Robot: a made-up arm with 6 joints. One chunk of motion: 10 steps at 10 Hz.
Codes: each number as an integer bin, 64 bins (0 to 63) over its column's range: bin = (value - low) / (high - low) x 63, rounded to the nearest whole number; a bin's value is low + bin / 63 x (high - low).
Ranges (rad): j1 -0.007..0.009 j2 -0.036..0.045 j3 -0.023..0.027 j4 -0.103..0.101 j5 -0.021..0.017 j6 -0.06..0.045
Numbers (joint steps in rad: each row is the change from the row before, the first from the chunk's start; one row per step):
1: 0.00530 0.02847 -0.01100 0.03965 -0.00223 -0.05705
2: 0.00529 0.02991 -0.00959 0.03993 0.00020 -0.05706
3: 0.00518 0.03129 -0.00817 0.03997 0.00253 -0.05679
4: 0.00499 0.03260 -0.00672 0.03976 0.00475 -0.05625
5: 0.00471 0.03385 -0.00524 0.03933 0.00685 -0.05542
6: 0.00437 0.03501 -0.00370 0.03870 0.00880 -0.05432
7: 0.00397 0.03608 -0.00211 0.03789 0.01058 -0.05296
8: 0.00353 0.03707 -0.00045 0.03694 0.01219 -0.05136
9: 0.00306 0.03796 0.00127 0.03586 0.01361 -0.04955
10: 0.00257 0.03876 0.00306 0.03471 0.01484 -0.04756
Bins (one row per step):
1: 48 50 15 44 31 2
2: 48 51 17 44 35 2
3: 48 52 19 44 39 2
4: 47 53 21 44 43 2
5: 46 54 22 44 46 3
6: 45 55 24 44 49 3
7: 43 56 26 44 52 4
8: 41 57 28 43 55 5
9: 40 58 31 43 57 6
10: 38 58 33 43 59 7

